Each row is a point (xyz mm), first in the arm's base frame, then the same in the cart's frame.
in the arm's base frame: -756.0 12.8 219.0
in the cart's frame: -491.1 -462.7 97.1
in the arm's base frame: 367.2 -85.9 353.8
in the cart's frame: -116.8 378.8 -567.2
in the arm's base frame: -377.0 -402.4 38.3
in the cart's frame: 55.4 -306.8 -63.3
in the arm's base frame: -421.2 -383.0 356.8
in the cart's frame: -99.0 -98.0 127.3
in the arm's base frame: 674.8 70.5 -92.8
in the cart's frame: 14.6 225.1 -1094.1
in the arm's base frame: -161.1 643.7 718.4
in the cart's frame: -1053.6 229.6 -356.3
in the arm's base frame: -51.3 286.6 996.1
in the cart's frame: -817.9 549.3 -113.6
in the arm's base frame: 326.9 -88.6 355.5
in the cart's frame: -127.3 354.2 -536.9
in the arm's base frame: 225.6 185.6 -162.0
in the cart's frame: -194.9 -131.3 -873.0
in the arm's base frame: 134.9 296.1 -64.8
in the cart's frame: -356.4 -129.3 -811.3
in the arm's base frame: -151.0 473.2 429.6
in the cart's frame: -789.8 37.7 -434.6
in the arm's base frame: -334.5 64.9 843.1
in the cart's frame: -651.5 274.8 109.4
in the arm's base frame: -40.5 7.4 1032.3
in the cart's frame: -585.9 614.4 32.5
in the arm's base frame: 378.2 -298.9 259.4
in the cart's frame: 108.6 338.4 -522.4
